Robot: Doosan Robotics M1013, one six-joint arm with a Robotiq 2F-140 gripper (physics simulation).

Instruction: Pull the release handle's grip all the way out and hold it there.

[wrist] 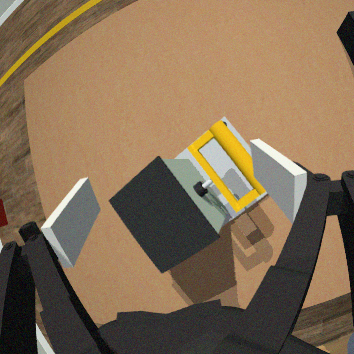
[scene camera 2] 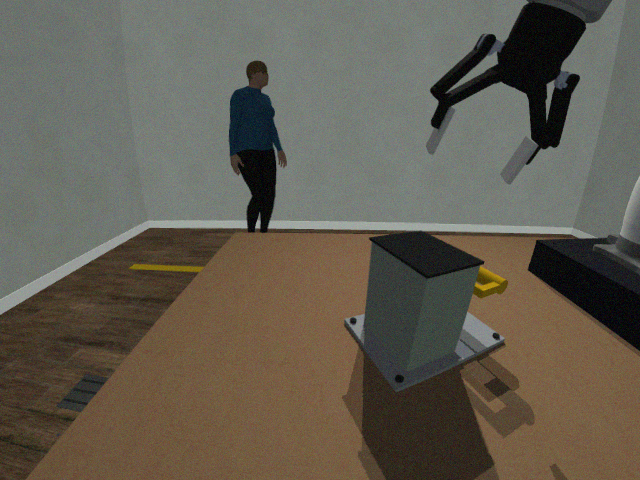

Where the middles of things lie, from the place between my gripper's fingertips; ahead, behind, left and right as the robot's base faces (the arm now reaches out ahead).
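I find the base plate (scene camera 2: 476, 337) 29 cm lower than my hand, and the plate is also 3 cm ahead of my hand and 4 cm to the left of it.
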